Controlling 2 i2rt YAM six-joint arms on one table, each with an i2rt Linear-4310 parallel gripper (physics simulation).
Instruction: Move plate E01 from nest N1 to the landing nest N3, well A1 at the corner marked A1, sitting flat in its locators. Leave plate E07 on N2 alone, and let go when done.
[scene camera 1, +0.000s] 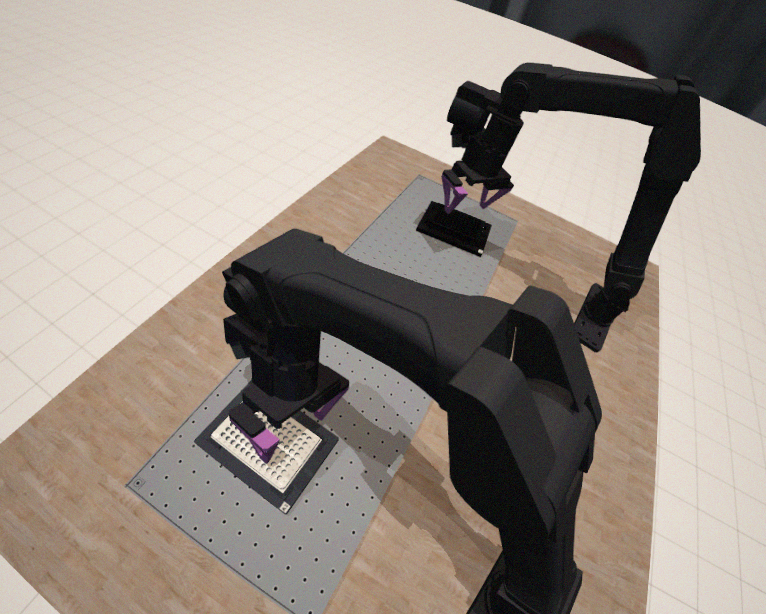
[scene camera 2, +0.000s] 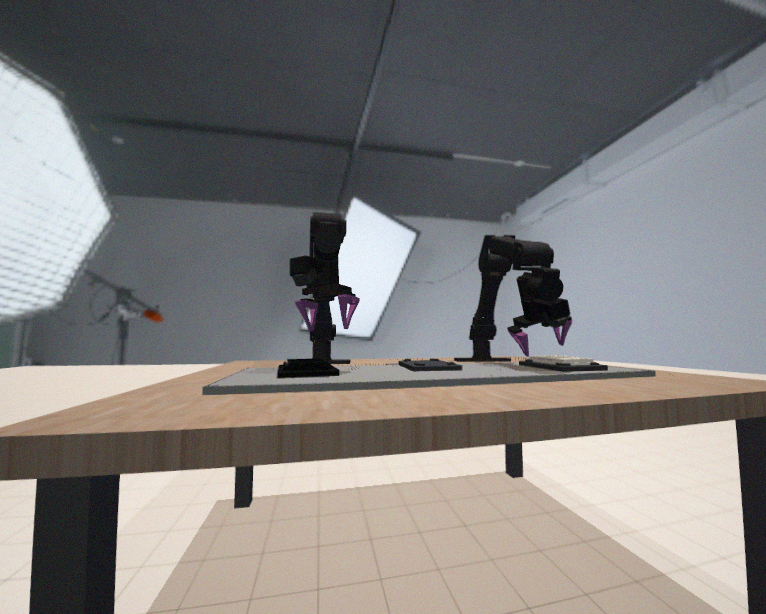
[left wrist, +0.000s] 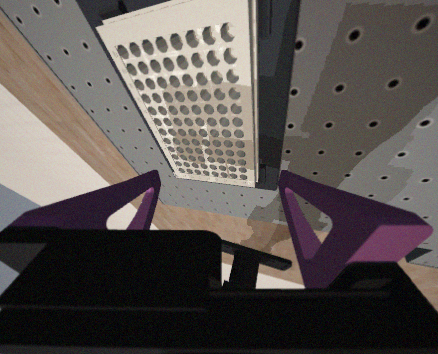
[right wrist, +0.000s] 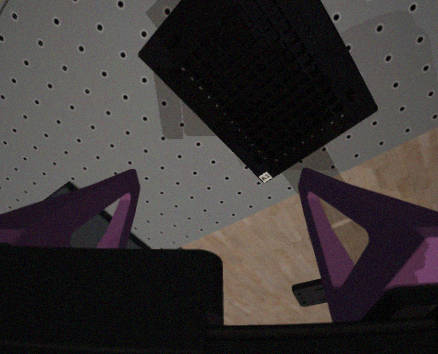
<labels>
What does my left gripper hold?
Nothing.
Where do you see my right gripper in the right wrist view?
At 219, 177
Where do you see my left gripper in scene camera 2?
At 544, 350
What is my right gripper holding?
Nothing.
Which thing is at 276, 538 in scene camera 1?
A pegboard.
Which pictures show my left gripper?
Scene camera 1, scene camera 2 and the left wrist view only.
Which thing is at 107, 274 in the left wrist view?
My left gripper.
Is my right gripper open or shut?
Open.
</labels>
